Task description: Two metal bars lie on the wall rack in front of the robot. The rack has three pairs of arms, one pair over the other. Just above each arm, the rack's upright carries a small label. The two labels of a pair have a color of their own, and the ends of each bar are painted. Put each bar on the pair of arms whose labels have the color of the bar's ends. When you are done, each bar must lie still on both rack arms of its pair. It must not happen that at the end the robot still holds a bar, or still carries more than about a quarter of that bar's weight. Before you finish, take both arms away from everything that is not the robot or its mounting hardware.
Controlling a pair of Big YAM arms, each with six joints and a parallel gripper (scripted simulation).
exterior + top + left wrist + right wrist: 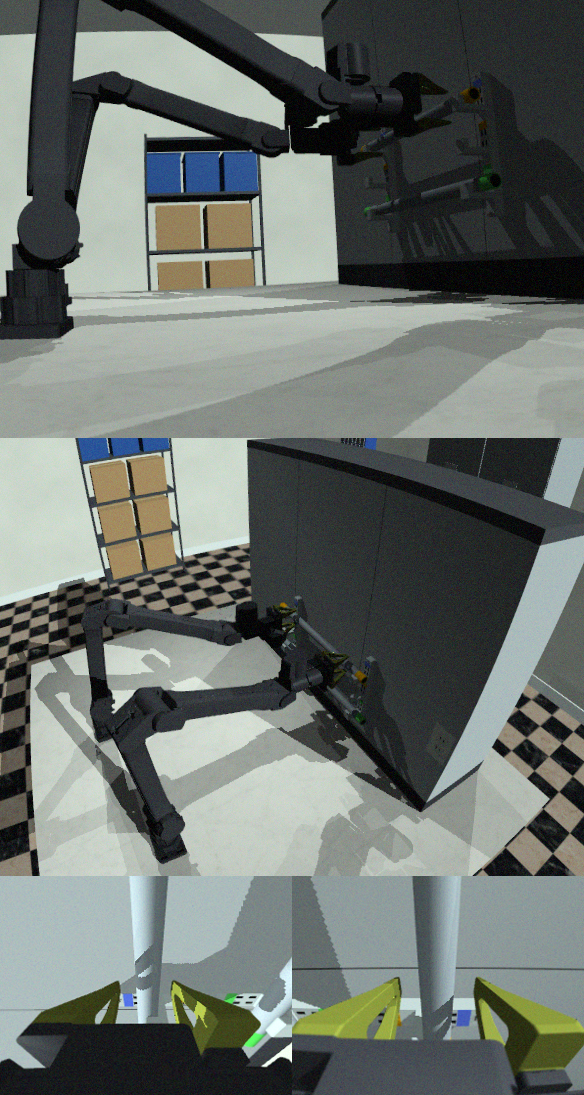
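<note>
My left hand is 10 mm past the orange-ended bar and 150 mm to the left of it. Also, from my left hand: green-ended bar: 20 mm behind, 160 mm to the right, 150 mm below; grey cabinet wall: 190 mm ahead, 140 mm to the right, 110 mm above; wall outlet: 50 mm behind, 670 mm to the right, 40 mm below.
</note>
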